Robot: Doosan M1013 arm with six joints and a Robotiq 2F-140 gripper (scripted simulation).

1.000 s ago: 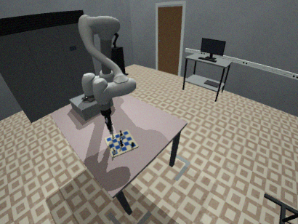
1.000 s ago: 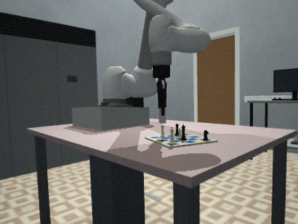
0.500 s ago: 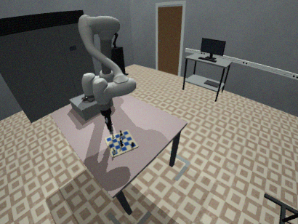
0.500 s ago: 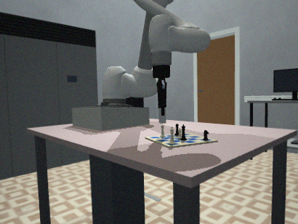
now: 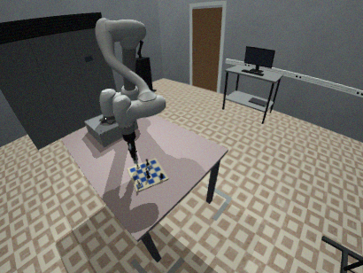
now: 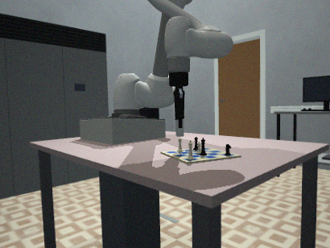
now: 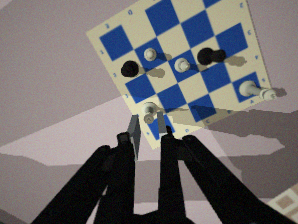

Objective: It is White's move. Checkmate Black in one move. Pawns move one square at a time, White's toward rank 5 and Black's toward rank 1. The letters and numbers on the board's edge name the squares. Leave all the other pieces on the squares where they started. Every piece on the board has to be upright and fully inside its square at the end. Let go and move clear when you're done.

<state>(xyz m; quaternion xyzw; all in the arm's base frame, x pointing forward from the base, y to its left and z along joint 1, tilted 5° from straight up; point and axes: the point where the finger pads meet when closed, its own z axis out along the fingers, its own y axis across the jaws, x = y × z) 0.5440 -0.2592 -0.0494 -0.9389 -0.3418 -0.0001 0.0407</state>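
My hand is 70 mm above the white chess piece. From my hand the other things lie so: tall white piece (110 mm to the right, 110 mm ahead, 60 mm below); blue-and-cream chessboard (100 mm below, 90 mm ahead, 10 mm to the right); white pawn (80 mm below, 70 mm ahead, 40 mm to the left).
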